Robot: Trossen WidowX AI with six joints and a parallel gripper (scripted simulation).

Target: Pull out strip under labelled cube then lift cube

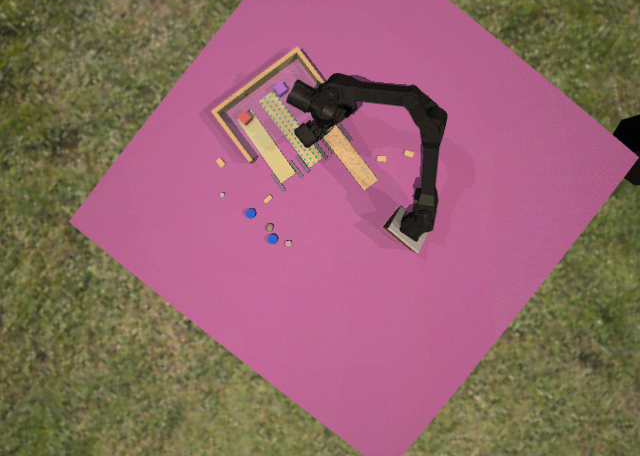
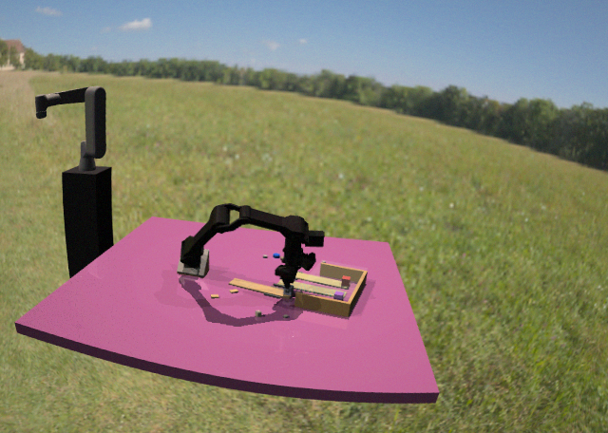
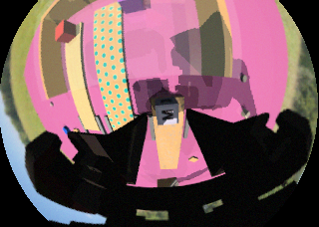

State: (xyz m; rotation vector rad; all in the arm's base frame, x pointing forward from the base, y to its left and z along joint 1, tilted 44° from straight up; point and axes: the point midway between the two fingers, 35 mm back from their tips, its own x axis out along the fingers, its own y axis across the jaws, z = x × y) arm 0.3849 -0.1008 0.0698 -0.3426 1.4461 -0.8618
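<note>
The labelled cube is 2 cm below my gripper tip. Also, from my gripper tip: orange strip 10 cm behind, 3 cm to the left, 3 cm below.
</note>
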